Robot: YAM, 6 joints.
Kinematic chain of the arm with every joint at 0, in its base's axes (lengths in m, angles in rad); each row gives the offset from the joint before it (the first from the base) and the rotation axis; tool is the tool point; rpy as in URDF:
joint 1: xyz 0 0 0.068 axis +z
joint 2: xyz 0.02 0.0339 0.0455 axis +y
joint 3: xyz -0.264 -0.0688 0 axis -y
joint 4: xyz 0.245 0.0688 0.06 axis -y
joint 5: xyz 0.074 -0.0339 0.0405 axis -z
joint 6: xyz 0.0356 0 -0.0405 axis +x
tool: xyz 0 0 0 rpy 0 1.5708 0
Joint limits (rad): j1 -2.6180..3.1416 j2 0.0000..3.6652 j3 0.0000..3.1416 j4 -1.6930..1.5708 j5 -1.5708..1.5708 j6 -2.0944..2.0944
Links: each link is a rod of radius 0.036 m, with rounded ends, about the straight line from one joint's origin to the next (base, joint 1, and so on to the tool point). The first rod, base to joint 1, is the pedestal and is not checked.
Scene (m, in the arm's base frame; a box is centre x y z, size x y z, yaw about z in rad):
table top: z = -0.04
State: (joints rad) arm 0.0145 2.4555 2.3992 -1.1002 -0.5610 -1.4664
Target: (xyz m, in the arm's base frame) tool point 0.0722 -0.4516 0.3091
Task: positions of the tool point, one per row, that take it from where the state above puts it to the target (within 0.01 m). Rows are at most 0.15 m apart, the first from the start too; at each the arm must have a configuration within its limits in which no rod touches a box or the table.
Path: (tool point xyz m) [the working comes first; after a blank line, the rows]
Joints at the target: -1.4471 2.2164 2.3105 -1.2780 -0.4643 -1.4664
Straight joint move there: clear.

1: 0.4898 -0.1206 0.2480
2: 0.4248 -0.2513 0.2640
3: 0.3265 -0.3548 0.2795
4: 0.2050 -0.4230 0.2946
5: 0.0722 -0.4516 0.3091

